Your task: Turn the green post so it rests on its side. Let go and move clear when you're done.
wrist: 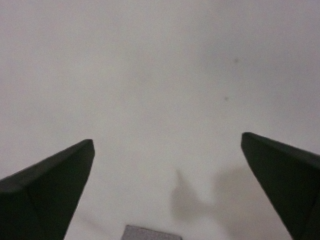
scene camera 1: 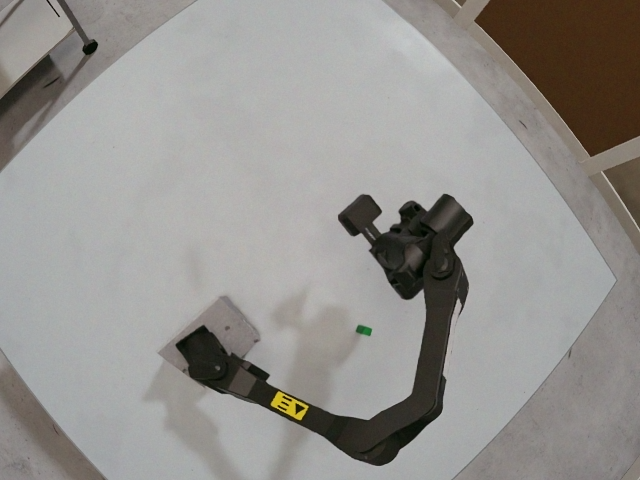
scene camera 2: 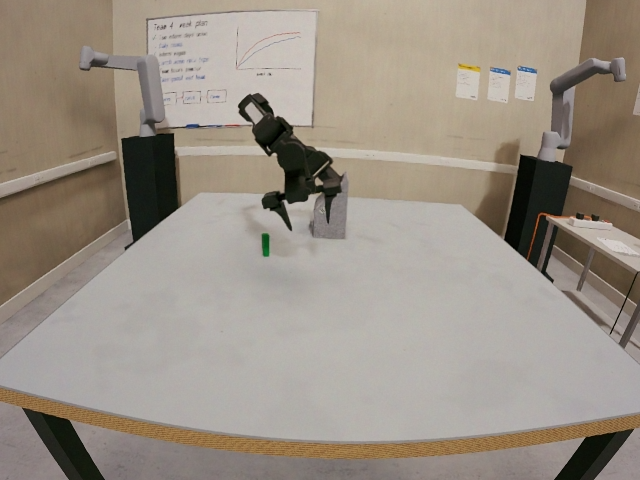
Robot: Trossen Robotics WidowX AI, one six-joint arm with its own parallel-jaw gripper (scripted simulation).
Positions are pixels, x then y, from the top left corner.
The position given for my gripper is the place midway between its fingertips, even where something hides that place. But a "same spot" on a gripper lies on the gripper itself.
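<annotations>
My gripper shows in the wrist view (168, 142). Scene camera 1 and scene camera 2 show my gripper as well: the spot on my gripper (scene camera 1: 363, 211) is the same spot as the one on my gripper (scene camera 2: 332, 180).
</annotations>
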